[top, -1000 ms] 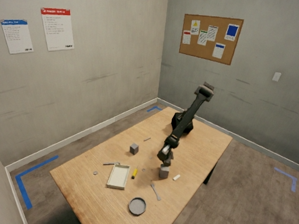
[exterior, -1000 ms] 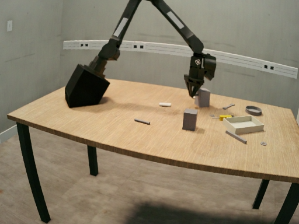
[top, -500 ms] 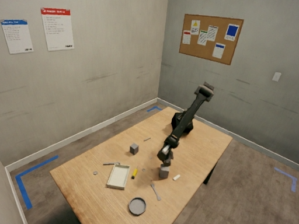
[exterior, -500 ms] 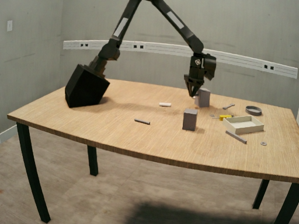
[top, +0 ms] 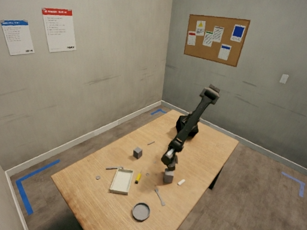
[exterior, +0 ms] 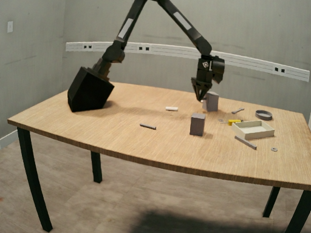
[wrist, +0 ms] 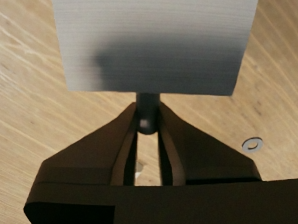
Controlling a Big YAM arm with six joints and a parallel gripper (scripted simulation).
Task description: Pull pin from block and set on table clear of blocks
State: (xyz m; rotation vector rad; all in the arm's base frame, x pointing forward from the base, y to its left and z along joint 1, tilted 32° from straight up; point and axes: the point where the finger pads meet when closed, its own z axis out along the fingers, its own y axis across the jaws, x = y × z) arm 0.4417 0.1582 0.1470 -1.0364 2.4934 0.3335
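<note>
Right now the short grey pin is 3 cm to the left of my hand and 2 cm ahead of it. The rest, counted from my hand: spanner 18 cm ahead, 12 cm to the left, 5 cm below; white tray 31 cm ahead, 11 cm to the right, 4 cm below; grey ring dish 33 cm ahead, 13 cm to the left, 4 cm below.
</note>
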